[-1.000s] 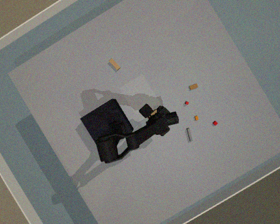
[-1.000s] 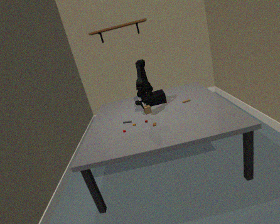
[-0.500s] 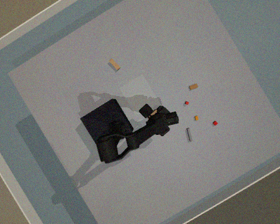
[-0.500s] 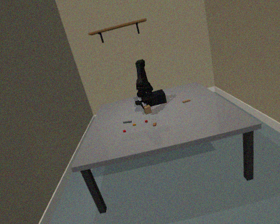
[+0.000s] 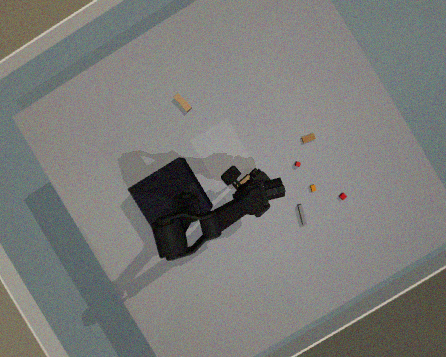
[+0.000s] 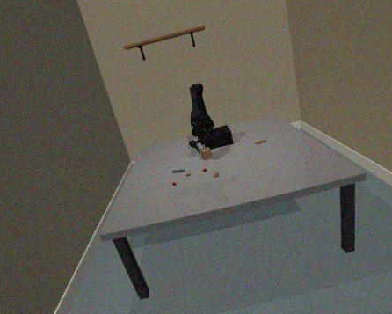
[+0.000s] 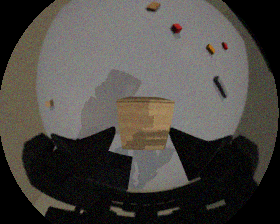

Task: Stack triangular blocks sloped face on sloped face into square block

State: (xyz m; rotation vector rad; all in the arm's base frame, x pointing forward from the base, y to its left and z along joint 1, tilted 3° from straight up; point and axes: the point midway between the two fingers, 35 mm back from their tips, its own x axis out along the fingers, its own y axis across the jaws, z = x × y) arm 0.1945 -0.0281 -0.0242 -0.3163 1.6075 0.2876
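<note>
Right now my gripper tip is 1 cm below the tan triangular block. Also, from my gripper tip: grey bar: 18 cm ahead, 17 cm to the right, 3 cm below; then orange cube: 25 cm ahead, 9 cm to the right, 4 cm below.
</note>
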